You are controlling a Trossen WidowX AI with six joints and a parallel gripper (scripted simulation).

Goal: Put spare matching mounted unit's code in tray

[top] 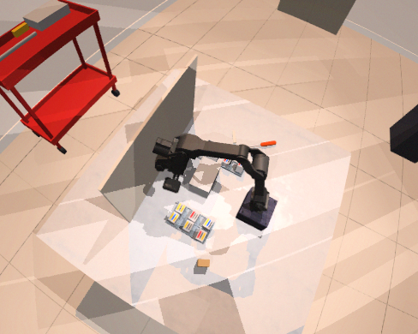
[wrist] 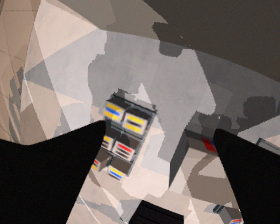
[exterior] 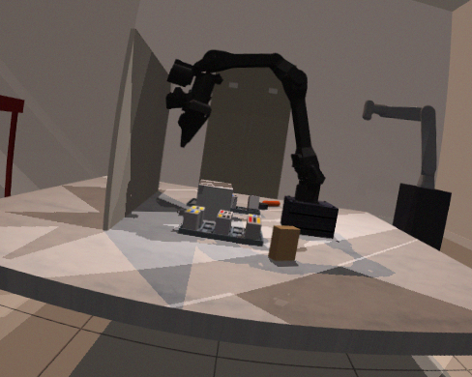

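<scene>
The dark rack is 200 mm behind my gripper tip, 280 mm to the right of it and 200 mm below it. Also, from my gripper tip: tall grey panel (130 mm ahead, 140 mm to the right, 20 mm above); grey tray (60 mm behind, 300 mm to the right, 200 mm below); mounted unit (100 mm behind, 130 mm to the right, 160 mm below).
</scene>
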